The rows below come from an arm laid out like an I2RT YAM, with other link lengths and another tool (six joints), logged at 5 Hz.
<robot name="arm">
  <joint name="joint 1" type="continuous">
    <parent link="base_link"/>
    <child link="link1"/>
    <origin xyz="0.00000 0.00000 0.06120" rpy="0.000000 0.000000 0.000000"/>
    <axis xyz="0 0 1"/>
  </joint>
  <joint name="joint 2" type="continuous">
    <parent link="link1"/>
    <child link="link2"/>
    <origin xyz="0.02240 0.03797 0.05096" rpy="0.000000 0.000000 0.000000"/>
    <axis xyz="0 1 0"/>
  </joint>
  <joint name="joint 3" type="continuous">
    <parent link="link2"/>
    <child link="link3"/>
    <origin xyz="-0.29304 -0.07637 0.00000" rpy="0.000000 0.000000 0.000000"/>
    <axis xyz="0 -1 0"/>
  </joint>
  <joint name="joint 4" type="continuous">
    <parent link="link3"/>
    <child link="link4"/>
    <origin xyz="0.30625 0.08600 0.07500" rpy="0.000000 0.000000 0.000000"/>
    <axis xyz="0 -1 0"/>
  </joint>
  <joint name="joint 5" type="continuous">
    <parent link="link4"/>
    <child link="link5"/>
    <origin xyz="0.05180 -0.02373 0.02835" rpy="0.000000 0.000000 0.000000"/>
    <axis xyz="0 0 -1"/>
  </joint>
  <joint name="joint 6" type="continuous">
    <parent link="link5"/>
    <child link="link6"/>
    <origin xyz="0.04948 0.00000 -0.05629" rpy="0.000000 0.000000 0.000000"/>
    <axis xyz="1 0 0"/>
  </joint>
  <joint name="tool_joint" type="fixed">
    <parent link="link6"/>
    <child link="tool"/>
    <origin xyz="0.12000 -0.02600 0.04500" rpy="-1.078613 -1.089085 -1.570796"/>
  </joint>
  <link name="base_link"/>
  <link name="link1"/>
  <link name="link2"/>
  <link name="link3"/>
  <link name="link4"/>
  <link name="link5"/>
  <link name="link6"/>
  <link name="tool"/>
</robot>
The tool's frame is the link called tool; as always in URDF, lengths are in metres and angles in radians. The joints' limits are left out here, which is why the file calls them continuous.
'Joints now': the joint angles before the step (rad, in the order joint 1, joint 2, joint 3, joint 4, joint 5, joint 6). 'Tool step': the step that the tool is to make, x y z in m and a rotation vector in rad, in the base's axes. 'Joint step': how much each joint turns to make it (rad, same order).
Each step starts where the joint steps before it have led.
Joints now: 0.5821, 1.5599, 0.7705, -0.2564, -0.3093, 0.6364
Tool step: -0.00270, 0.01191, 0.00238, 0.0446, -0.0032, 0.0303
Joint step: 0.0110, 0.0001, -0.0036, 0.0316, -0.0403, 0.0016
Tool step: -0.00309, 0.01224, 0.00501, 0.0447, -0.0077, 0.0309
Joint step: 0.0135, -0.0053, -0.0022, 0.0297, -0.0368, 0.0031
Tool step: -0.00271, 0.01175, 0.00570, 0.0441, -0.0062, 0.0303
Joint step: 0.0115, -0.0039, 0.0008, 0.0270, -0.0375, 0.0032
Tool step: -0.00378, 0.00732, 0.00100, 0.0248, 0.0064, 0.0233
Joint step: 0.0079, 0.0027, -0.0005, 0.0131, -0.0284, 0.0015
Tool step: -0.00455, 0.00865, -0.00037, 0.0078, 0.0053, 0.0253
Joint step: 0.0185, 0.0106, 0.0078, 0.0032, -0.0116, 0.0000
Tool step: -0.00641, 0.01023, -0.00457, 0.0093, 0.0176, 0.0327
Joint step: 0.0196, 0.0235, 0.0080, 0.0071, -0.0223, -0.0001
